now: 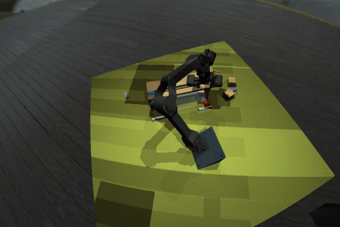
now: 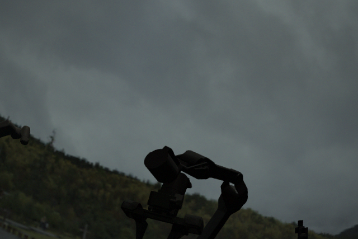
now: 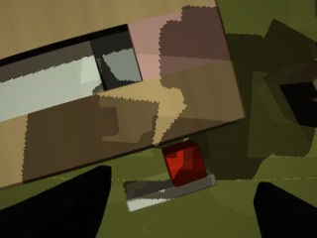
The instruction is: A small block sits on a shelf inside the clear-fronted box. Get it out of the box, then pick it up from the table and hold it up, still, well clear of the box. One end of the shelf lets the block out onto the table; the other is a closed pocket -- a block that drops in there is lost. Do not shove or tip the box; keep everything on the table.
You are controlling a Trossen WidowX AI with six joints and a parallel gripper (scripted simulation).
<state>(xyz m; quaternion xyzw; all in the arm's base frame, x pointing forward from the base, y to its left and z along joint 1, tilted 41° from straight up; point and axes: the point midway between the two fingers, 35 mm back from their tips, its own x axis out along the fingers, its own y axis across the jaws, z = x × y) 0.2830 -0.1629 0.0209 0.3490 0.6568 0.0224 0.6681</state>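
Now: the red block 140 mm below my gripper tip, 40 mm behind it and 20 mm to the right of it. Round my gripper tip: tan box: 140 mm to the left, 90 mm below, 60 mm ahead.
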